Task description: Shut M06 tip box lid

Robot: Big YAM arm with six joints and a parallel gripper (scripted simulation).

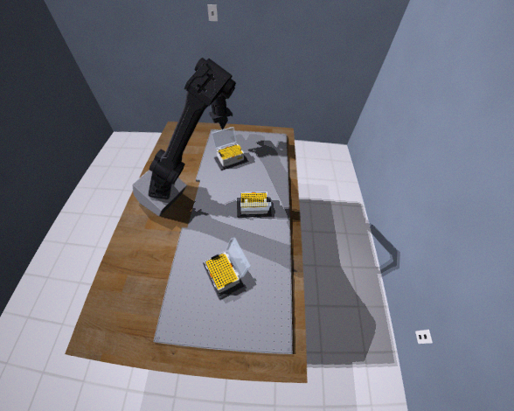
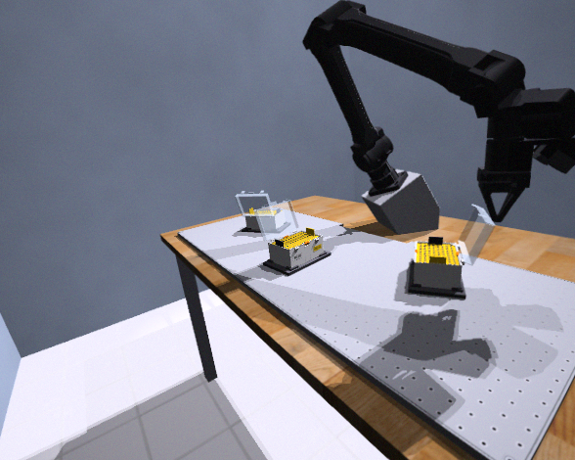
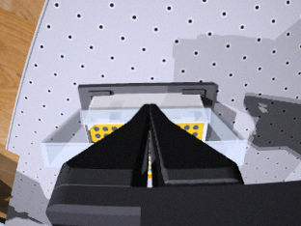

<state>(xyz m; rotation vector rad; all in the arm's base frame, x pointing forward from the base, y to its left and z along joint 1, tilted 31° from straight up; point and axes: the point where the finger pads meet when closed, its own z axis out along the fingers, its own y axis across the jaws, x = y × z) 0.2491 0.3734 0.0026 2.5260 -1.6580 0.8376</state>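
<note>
Right now my hand is 10 mm short of the lid, 40 mm to the left of it and 30 mm above it. Round my hand: yellow tip rack (30 mm ahead, 100 mm to the right, 80 mm below).
</note>
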